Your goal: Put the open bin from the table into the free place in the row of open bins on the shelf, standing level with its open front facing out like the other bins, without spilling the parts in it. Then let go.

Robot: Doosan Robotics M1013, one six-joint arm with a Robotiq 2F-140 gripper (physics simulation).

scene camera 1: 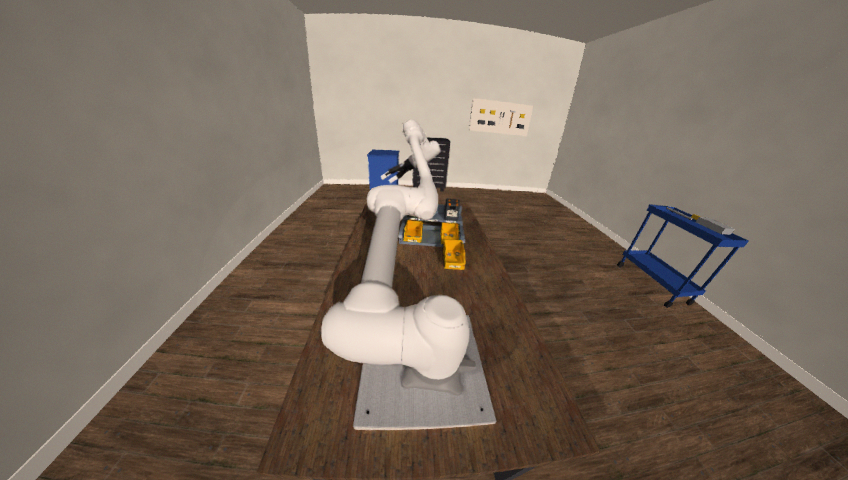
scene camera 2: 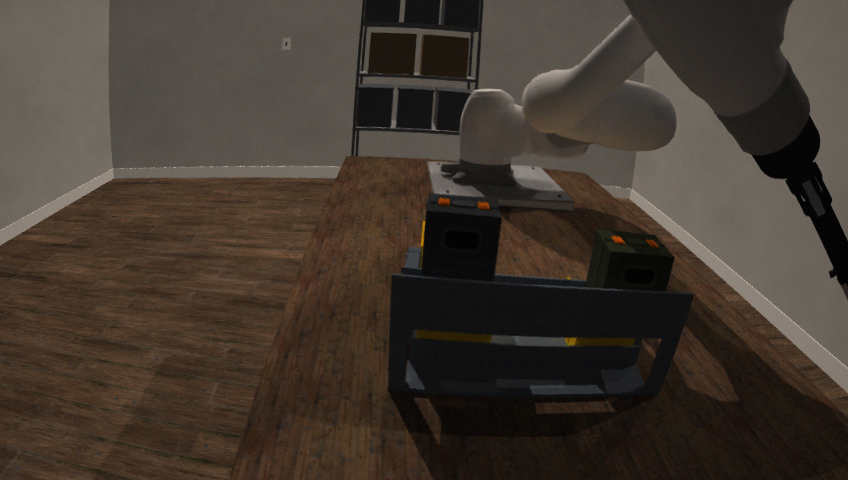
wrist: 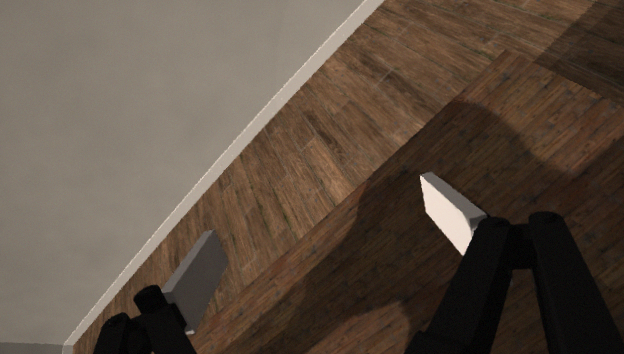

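Note:
The open yellow bin stands upright on the table in front of the shelf's right end, with small parts inside. The grey-blue shelf holds a left yellow bin and a right yellow bin in its lower row, with a free place between them. In scene camera 2 the shelf shows from behind and mostly hides the bins. My gripper is open and empty, high up and left of the shelf, well away from the bins. Its fingertips are cut off in scene camera 2.
A black case and a dark green case stand on the shelf's top level. A blue cabinet and a black rack stand behind the table. A blue cart stands off to the right.

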